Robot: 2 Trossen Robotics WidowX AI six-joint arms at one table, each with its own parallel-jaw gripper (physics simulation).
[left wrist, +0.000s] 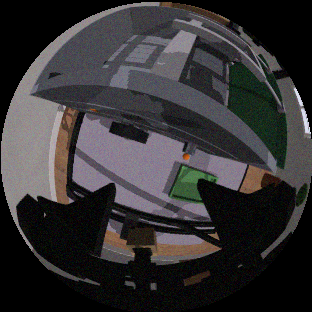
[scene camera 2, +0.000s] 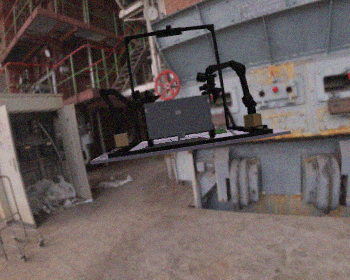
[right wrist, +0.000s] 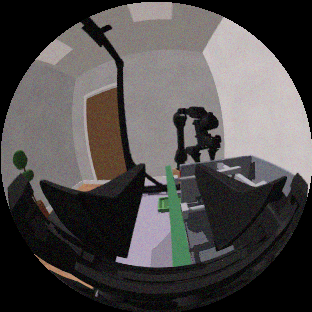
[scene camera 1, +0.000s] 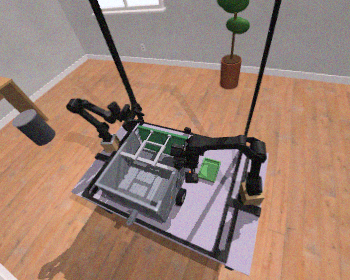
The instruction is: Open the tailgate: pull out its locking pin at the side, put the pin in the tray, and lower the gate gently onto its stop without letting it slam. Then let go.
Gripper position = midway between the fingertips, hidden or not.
My left gripper (left wrist: 156, 185) is open, holding nothing. Further things: my right gripper (right wrist: 170, 168), a grey truck bed (scene camera 1: 145, 180) and a green tailgate (left wrist: 248, 98).
The grey truck bed shows as well in the left wrist view (left wrist: 167, 75) and in the right wrist view (right wrist: 250, 169). The green tailgate is seen too in the right wrist view (right wrist: 180, 249).
